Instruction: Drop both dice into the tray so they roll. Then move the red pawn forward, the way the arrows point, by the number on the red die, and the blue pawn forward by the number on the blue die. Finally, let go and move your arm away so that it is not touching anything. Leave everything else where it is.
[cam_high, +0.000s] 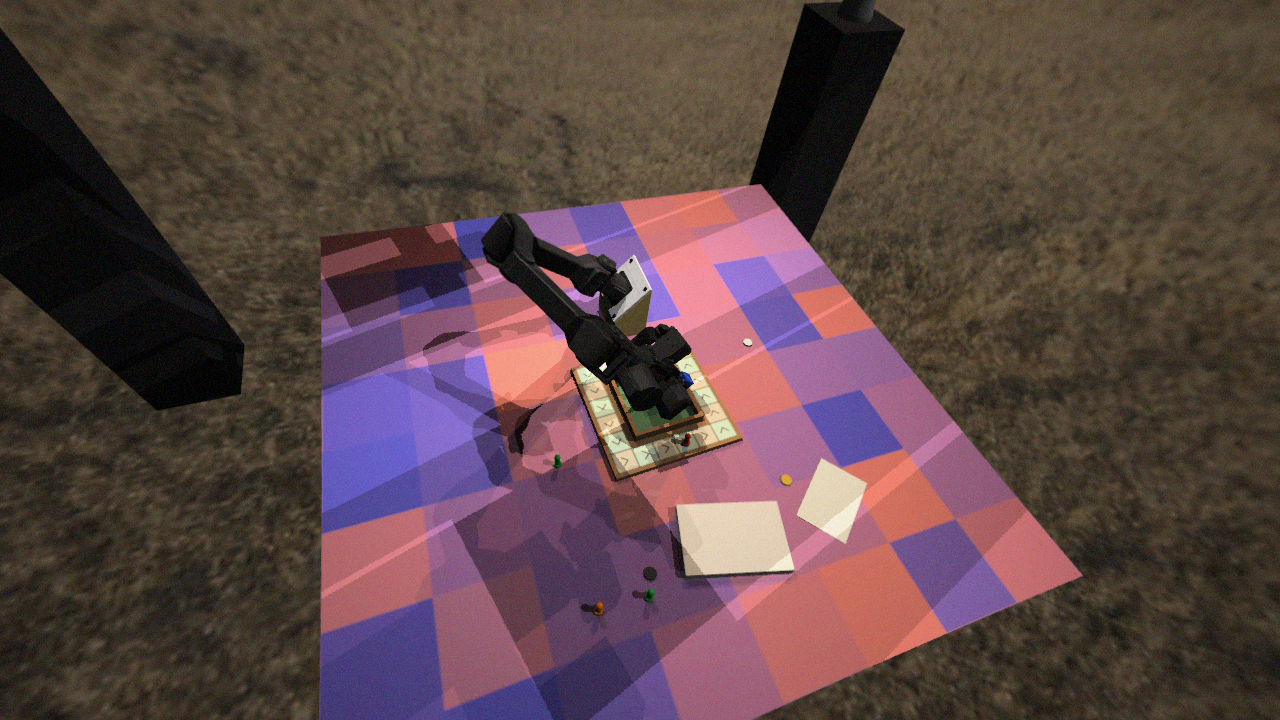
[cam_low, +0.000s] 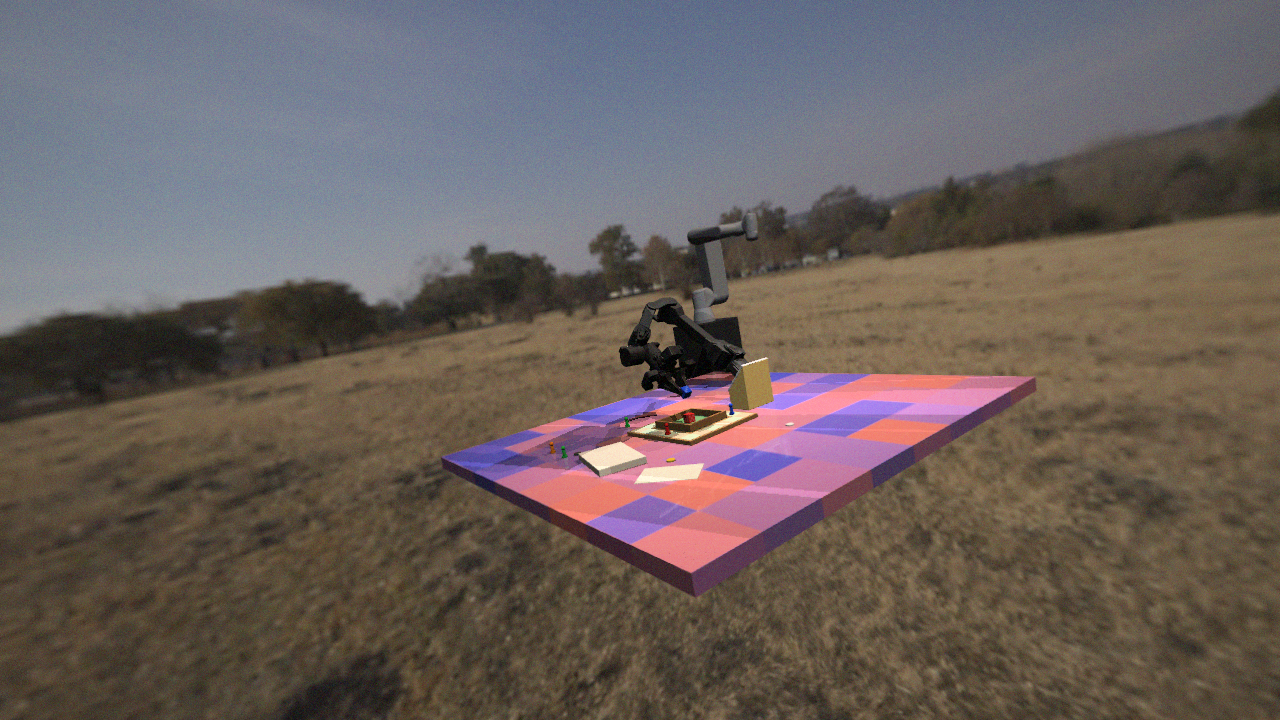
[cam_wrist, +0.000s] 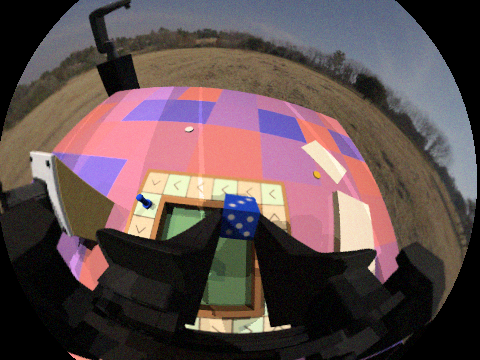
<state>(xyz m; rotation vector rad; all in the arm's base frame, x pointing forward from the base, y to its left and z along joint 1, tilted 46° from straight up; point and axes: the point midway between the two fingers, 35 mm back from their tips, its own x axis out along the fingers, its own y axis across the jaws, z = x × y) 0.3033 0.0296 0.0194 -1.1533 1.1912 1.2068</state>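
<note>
Now: gripper tip 9 cm above the red pawn, 8 cm short of it and 1 cm to the left of it. From my gripper tip the other things lie so: blue pawn (15 cm behind, 9 cm below, 3 cm to the left); thick white pad (29 cm ahead, 11 cm below, 1 cm to the right); yellow disc (22 cm ahead, 15 cm to the left, 11 cm below).
</note>
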